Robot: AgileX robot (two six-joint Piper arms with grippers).
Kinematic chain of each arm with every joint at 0, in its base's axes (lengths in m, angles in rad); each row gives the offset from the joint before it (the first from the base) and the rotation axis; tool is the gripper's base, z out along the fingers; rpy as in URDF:
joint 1: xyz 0 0 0.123 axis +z
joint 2: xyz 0 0 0 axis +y
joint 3: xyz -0.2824 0 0.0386 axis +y
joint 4: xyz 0.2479 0 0.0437 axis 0.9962 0 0.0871
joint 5: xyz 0 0 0 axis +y
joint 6: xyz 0.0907 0 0.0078 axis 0.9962 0 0.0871
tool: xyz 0 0 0 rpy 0 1.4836 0
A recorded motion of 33 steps. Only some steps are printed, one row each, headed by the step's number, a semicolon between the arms.
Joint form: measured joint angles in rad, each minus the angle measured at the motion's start. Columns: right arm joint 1, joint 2, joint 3, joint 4, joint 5, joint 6; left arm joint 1, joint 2, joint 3, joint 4, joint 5, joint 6.
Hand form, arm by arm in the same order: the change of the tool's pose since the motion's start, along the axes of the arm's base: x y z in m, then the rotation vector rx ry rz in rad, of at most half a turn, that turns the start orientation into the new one. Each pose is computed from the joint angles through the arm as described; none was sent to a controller.
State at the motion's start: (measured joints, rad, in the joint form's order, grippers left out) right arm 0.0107 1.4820 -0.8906 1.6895 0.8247 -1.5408; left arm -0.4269 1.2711 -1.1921 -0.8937 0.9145 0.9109
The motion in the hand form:
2: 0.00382 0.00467 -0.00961 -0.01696 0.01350 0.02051; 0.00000 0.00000 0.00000 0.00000 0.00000 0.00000
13: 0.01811 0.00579 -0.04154 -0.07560 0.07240 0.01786; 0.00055 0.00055 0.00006 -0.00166 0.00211 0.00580
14: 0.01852 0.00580 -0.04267 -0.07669 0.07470 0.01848; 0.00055 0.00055 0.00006 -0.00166 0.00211 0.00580
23: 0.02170 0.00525 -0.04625 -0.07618 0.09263 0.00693; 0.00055 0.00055 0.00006 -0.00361 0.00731 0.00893
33: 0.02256 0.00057 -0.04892 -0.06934 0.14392 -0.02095; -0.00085 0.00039 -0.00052 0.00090 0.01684 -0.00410
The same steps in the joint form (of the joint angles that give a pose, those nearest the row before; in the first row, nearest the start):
2: 0.0155 0.0313 0.0000 -0.0005 -0.0019 -0.0243; 0.0000 0.0000 0.0000 0.0000 0.0000 0.0000
13: 0.0251 0.1281 -0.0006 -0.0024 -0.0393 -0.0809; 0.0025 0.0000 0.0000 0.0000 -0.0018 -0.0038
14: 0.0251 0.1316 -0.0006 -0.0023 -0.0392 -0.0826; 0.0025 0.0000 0.0000 0.0000 -0.0018 -0.0038
23: 0.0251 0.1462 -0.0065 -0.0023 -0.0497 -0.0717; 0.0025 0.0000 0.0000 0.0000 -0.0018 -0.0102
33: 0.0130 0.1485 -0.0081 -0.0359 -0.0649 -0.0026; 0.0025 0.0000 0.0000 0.0000 0.0149 -0.0102

